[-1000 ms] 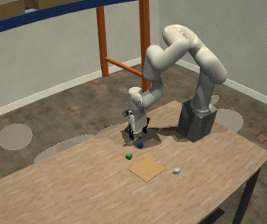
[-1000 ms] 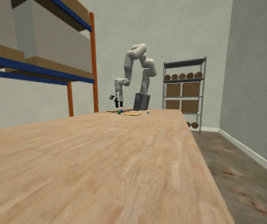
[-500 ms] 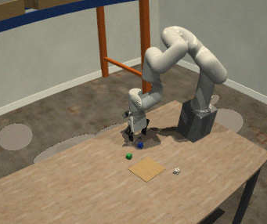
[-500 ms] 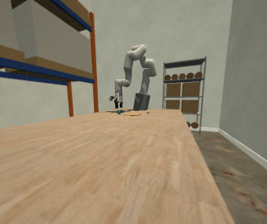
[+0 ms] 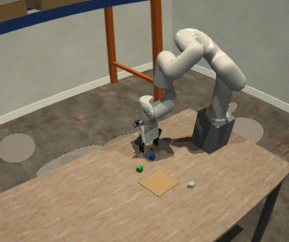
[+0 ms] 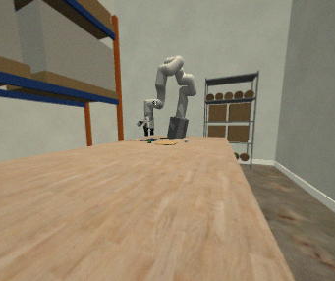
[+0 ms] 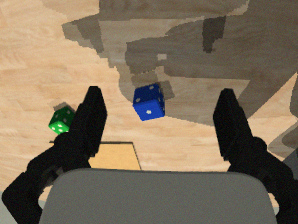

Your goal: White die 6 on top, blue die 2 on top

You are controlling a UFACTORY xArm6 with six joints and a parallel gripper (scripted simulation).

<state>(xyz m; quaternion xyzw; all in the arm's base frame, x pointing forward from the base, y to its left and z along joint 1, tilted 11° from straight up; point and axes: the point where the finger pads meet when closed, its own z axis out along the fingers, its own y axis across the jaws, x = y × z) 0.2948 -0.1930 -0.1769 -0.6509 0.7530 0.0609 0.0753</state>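
Now: hand 1 cm short of the blue die, 3 cm to the right of it and 4 cm above it. Round my hand: green die: 13 cm ahead, 5 cm to the left, 4 cm below; then tan mat: 13 cm ahead, 19 cm to the left, 5 cm below; then white die: 5 cm ahead, 32 cm to the left, 4 cm below.
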